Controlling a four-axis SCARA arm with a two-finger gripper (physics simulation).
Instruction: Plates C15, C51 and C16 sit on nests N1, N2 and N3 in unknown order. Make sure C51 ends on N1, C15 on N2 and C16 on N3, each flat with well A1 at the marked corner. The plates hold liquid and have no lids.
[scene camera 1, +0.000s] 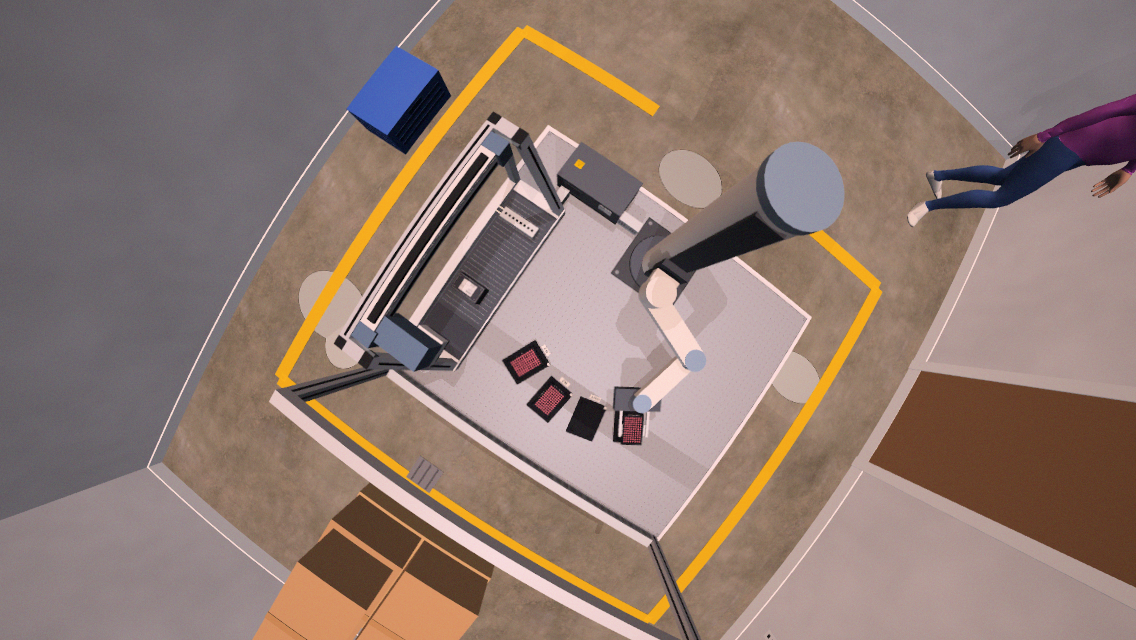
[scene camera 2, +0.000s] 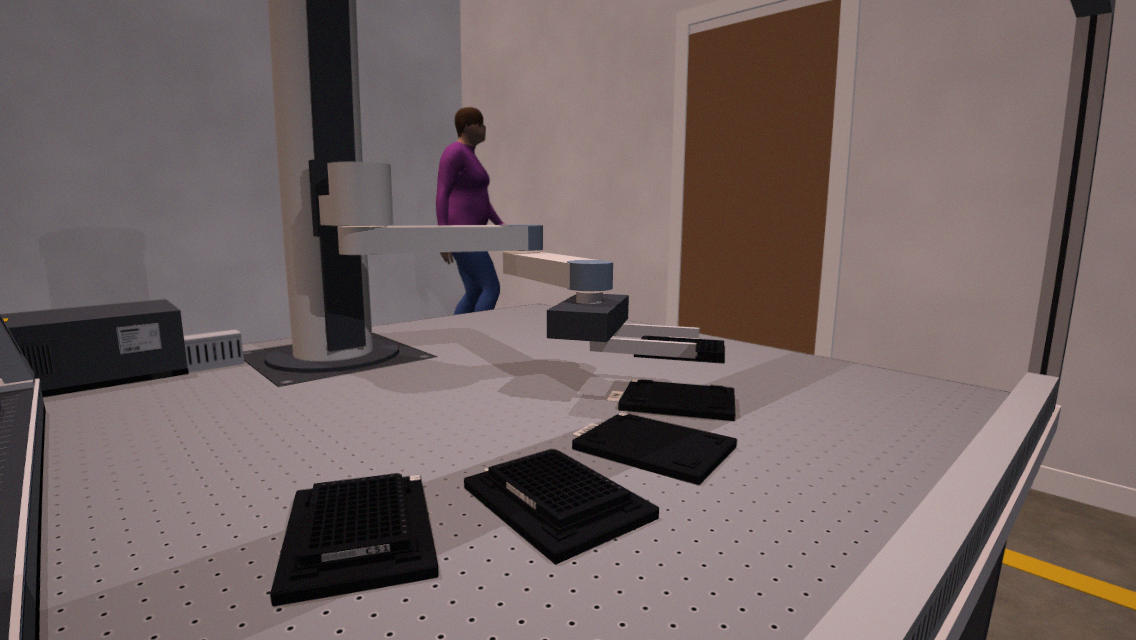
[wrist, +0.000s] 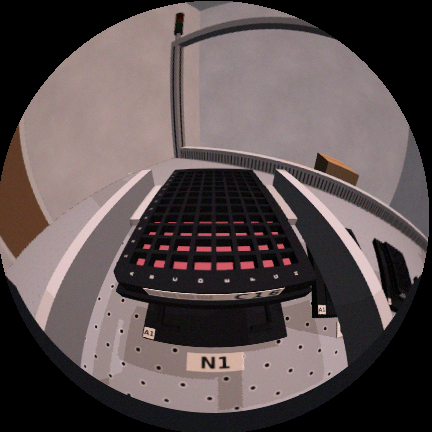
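Where they show: gripper, fingertip midpoint: (scene camera 1: 632, 436) (scene camera 2: 697, 342) (wrist: 213, 177); arm's base, link origin: (scene camera 2: 334, 361).
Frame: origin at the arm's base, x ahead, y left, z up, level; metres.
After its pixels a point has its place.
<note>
My gripper (scene camera 1: 632, 422) {x 0.649, y 0.293, z 0.108 m} (scene camera 2: 697, 340) {x 0.649, y 0.293, z 0.108 m} (wrist: 213, 177) {x 0.649, y 0.293, z 0.108 m} is shut on plate C16 (scene camera 1: 632, 431) {x 0.633, y 0.282, z 0.104 m} (scene camera 2: 713, 349) {x 0.679, y 0.289, z 0.103 m} (wrist: 215, 257) {x 0.589, y 0.255, z 0.103 m}, its long sides between the fingers. The plate is level, above the bare nest N1 (scene camera 2: 675, 401) {x 0.644, y 0.252, z 0.025 m} (wrist: 215, 327) {x 0.575, y 0.245, z 0.025 m}, with pink liquid in its wells. Its row A is on the left in the wrist view, the same side as the nest's A1 mark. Plate C51 (scene camera 1: 525, 363) {x 0.659, y -0.227, z 0.033 m} (scene camera 2: 357, 512) {x 0.661, y -0.229, z 0.038 m} lies flat on the nest farthest from N1. Another plate (scene camera 1: 550, 399) {x 0.723, y -0.057, z 0.039 m} (scene camera 2: 556, 486) {x 0.742, y -0.069, z 0.039 m} lies flat on the nest beside it; its label is too small to read.
A bare black nest (scene camera 1: 585, 418) {x 0.711, y 0.112, z 0.024 m} (scene camera 2: 654, 446) {x 0.725, y 0.101, z 0.025 m} stands between N1 and the two seated plates. The arm's column (scene camera 1: 715, 226) {x 0.058, y -0.047, z 0.694 m} (scene camera 2: 290, 174) {x 0.033, y -0.068, z 0.360 m} stands behind. A dark box (scene camera 1: 600, 181) {x -0.108, y -0.392, z 0.128 m} (scene camera 2: 103, 341) {x -0.035, y -0.365, z 0.090 m} and a gantry deck (scene camera 1: 492, 266) {x 0.408, y -0.560, z 0.062 m} are on the table. A person (scene camera 1: 1033, 162) (scene camera 2: 465, 190) stands beyond the table.
</note>
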